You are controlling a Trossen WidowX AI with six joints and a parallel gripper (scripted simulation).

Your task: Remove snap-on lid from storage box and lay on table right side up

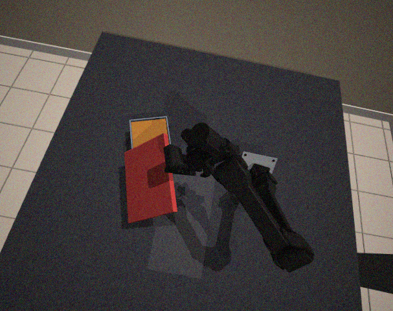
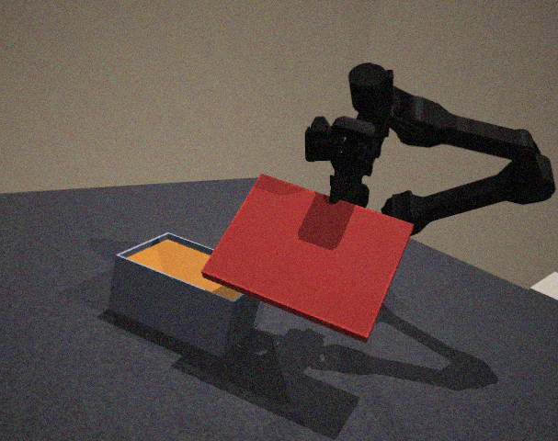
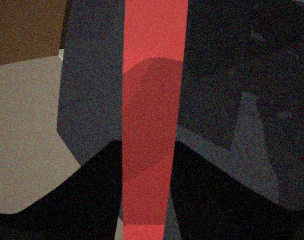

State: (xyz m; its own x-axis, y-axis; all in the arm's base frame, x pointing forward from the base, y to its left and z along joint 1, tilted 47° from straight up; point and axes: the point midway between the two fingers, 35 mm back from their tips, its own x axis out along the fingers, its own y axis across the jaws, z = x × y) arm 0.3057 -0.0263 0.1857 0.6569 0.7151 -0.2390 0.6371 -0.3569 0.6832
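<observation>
Now: gripper tip 6 cm short of the red lid, 2 cm to the right of it and 5 cm above it. From my gripper tip the other things lie so: box (11 cm ahead, 14 cm to the right, 19 cm below).
</observation>
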